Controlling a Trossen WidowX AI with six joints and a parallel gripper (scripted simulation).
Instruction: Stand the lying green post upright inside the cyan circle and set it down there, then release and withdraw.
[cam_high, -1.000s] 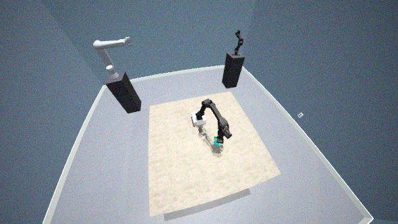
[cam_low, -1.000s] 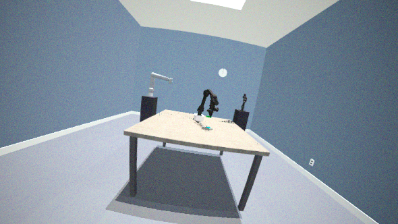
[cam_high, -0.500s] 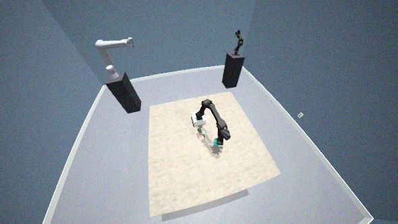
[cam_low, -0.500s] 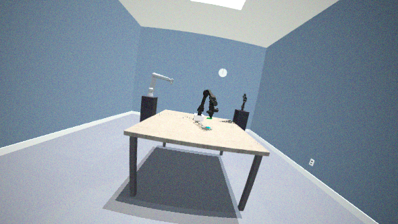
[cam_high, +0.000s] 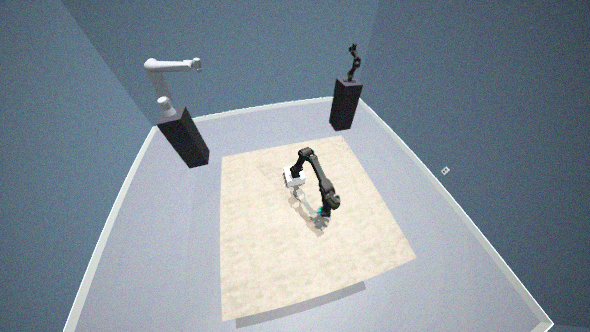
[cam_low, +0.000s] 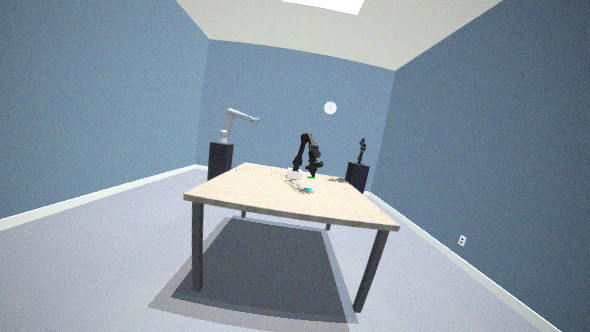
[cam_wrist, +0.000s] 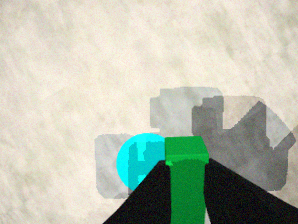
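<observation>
My gripper tip is 4 cm past the cyan patch, 2 cm to the left of it and 12 cm above it. Also, from my gripper tip: green post (1 cm behind, 2 cm to the right, 1 cm below).
</observation>
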